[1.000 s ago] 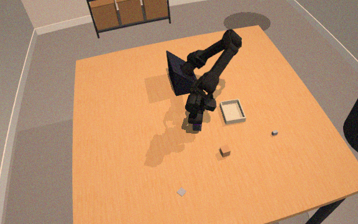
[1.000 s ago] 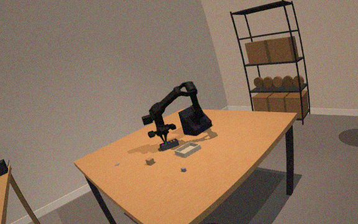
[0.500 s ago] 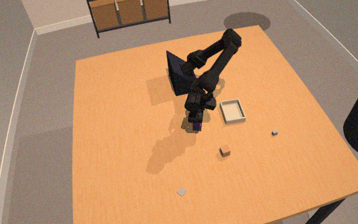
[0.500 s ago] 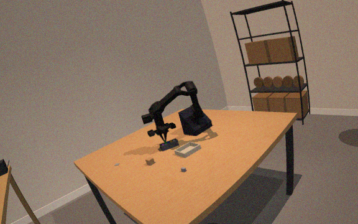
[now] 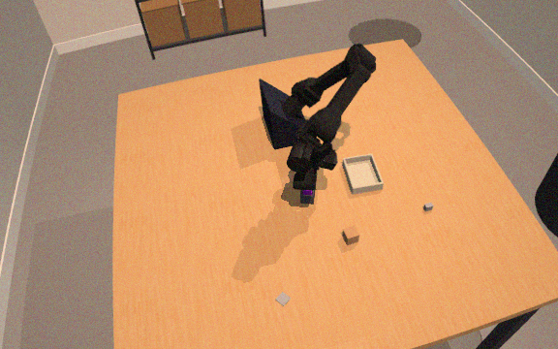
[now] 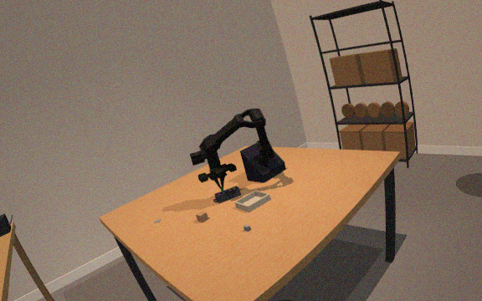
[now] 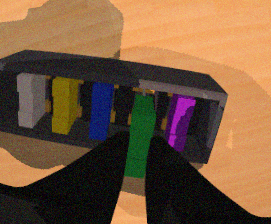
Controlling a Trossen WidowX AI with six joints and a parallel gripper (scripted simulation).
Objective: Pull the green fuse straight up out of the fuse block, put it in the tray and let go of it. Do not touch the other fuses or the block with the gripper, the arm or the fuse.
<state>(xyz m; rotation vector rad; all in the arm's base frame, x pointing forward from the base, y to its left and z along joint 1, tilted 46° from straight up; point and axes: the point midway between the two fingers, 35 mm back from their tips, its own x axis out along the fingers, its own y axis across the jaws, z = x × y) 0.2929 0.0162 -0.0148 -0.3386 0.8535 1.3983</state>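
Now: the blue fuse 20 mm behind my gripper tip, 10 mm to the left of it and 40 mm below it. The rest, counted from my gripper tip: purple fuse 20 mm ahead, 10 mm to the right, 40 mm below; then yellow fuse 40 mm behind, 10 mm to the left, 40 mm below; then green fuse 10 mm below.
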